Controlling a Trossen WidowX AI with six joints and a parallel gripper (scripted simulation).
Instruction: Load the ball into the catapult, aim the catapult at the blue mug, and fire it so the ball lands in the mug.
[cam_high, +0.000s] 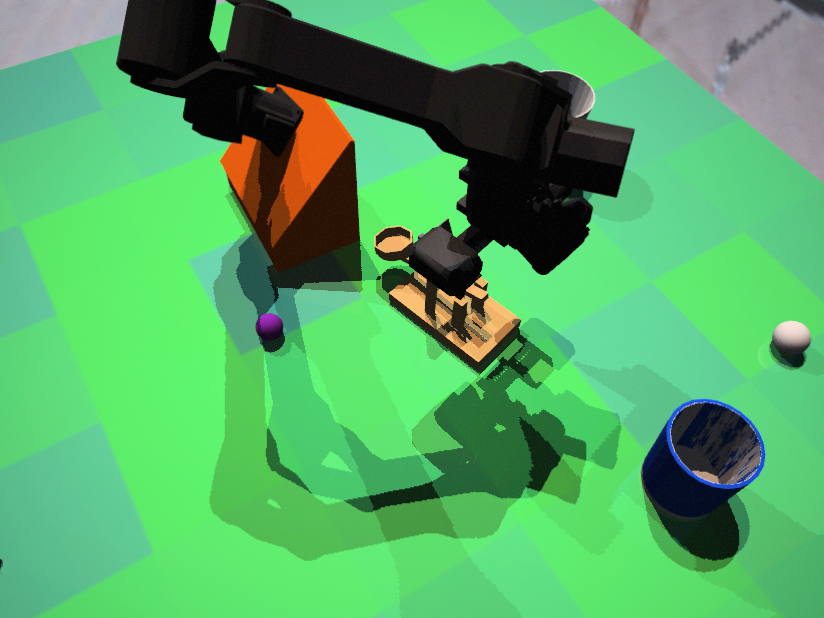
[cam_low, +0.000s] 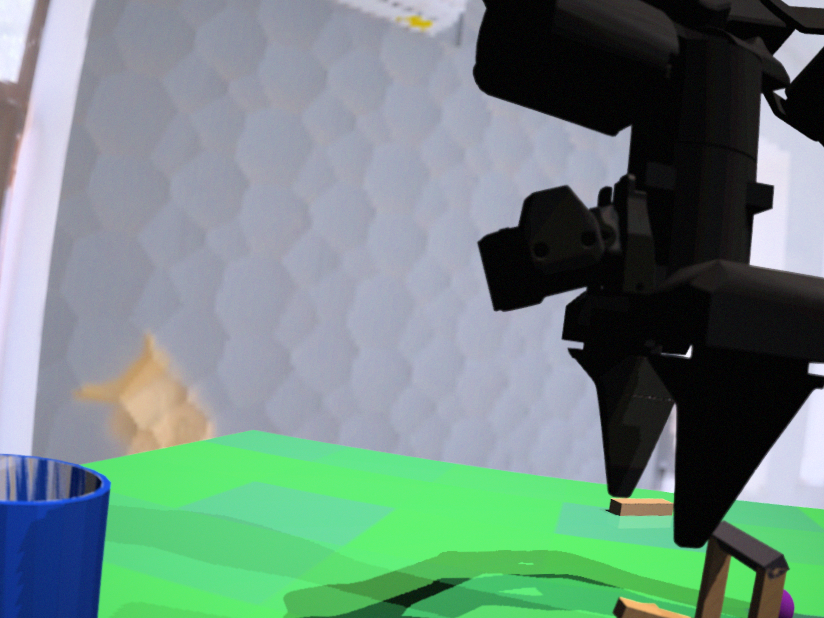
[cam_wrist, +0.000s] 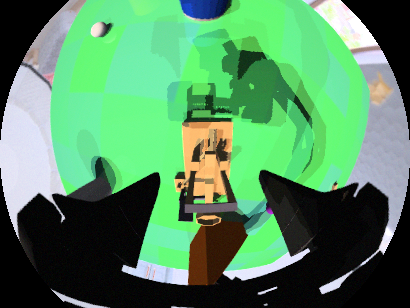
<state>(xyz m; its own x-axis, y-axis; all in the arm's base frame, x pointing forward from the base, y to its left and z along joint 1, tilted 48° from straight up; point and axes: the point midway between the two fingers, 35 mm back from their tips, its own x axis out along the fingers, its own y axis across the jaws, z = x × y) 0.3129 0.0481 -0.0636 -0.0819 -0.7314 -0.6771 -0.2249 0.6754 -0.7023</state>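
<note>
Now: gripper tip 21 cm to the left of the purple ball, 13 cm past it and 10 cm above it. The rest, counted from my gripper tip: wooden catapult: 7 cm behind, 6 cm below, 1 cm to the right; grey cup: 25 cm to the left, 18 cm behind, 8 cm below; blue mug: 27 cm ahead, 9 cm below, 7 cm to the left.
</note>
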